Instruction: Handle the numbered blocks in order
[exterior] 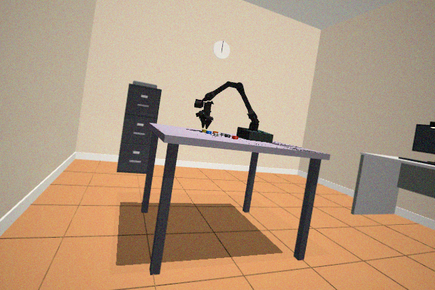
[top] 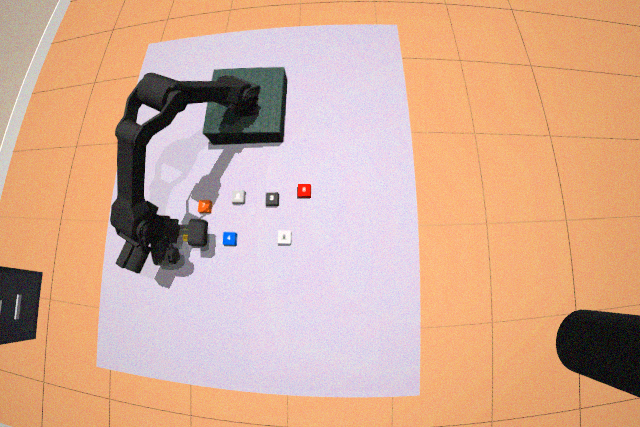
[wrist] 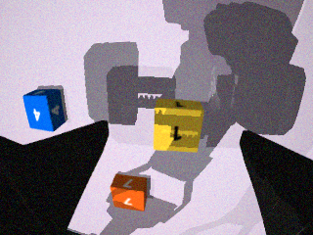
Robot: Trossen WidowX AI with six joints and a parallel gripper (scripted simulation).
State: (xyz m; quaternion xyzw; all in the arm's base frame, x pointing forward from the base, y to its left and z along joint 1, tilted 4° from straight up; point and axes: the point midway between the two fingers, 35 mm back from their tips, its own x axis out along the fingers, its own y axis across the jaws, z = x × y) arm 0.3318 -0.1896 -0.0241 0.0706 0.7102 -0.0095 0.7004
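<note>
Now: gripper tip 24 cm to the right of the dark grey block, 8 cm past it and 2 cm above it. From my gripper tip the other things lie so: white block: 26 cm to the left, 2 cm below, 2 cm ahead; then red block: 32 cm to the left, 9 cm behind, 2 cm below.
</note>
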